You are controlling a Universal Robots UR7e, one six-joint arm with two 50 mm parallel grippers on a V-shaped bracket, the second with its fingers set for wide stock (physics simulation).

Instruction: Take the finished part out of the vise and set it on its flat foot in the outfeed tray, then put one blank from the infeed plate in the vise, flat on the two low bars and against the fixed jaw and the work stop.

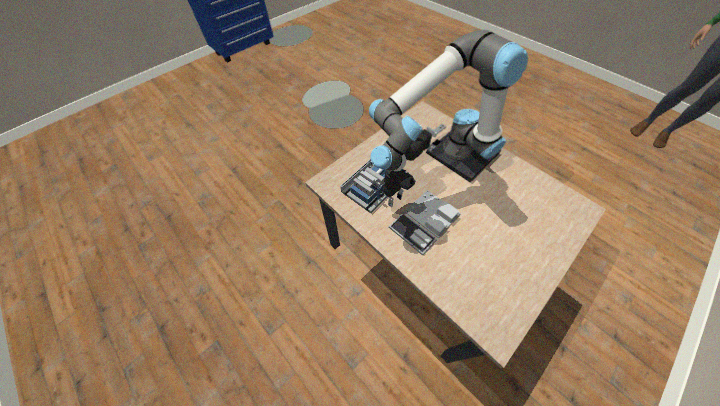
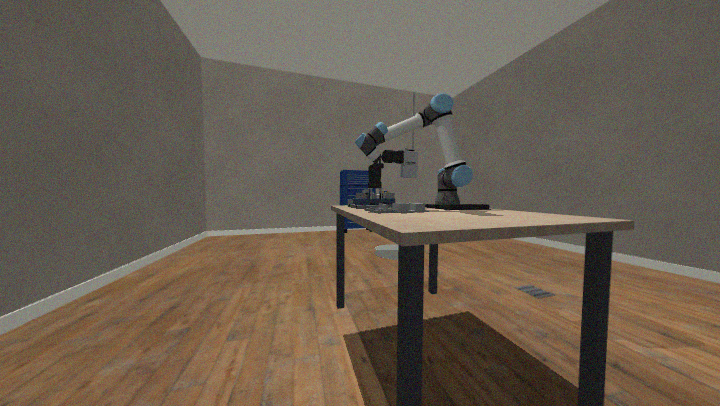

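Where they show: hand, its tool point: (image 1: 395, 199) (image 2: 376, 196); arm's base, origin of its link: (image 1: 456, 149) (image 2: 447, 204).
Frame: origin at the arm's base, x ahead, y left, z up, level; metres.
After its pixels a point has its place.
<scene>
The vise (image 1: 361, 193) @[x 0.585, y -0.074, z 0.037 m] (image 2: 386, 200) @[x 0.394, y -0.065, z 0.024 m], blue with pale bars and jaws, stands in a dark frame at the table's left end. The lowered gripper (image 1: 395, 198) @[x 0.497, y 0.055, z 0.053 m] (image 2: 374, 192) @[x 0.497, y 0.055, z 0.053 m] points down at the vise's right side, its fingertips low and apart; it looks open. The arm covers the rear of the vise, and the finished part cannot be made out. The second gripper on the bracket points sideways toward the arm's base. The infeed plate (image 1: 424, 210) @[x 0.396, y 0.154, z -0.014 m] is light grey and bears a pale blank (image 1: 447, 211) @[x 0.341, y 0.233, z 0.022 m] and another beside it. The outfeed tray (image 1: 425, 251) @[x 0.539, y 0.300, z -0.012 m], dark inside, holds pale parts (image 1: 420, 237) @[x 0.521, y 0.246, z 0.011 m] at its right end.
The arm's base plate (image 1: 471, 177) @[x 0.093, y 0.172, z 0.007 m] (image 2: 468, 206) @[x -0.026, y 0.165, z -0.004 m] is at the rear of the wooden table (image 1: 504, 282) @[x 0.384, y 0.590, z -0.023 m] (image 2: 504, 224) @[x 0.269, y 0.694, z -0.023 m]. A blue drawer cabinet (image 1: 236, 27) (image 2: 352, 194) stands by the wall. A person's legs (image 1: 680, 103) show at the far right.
</scene>
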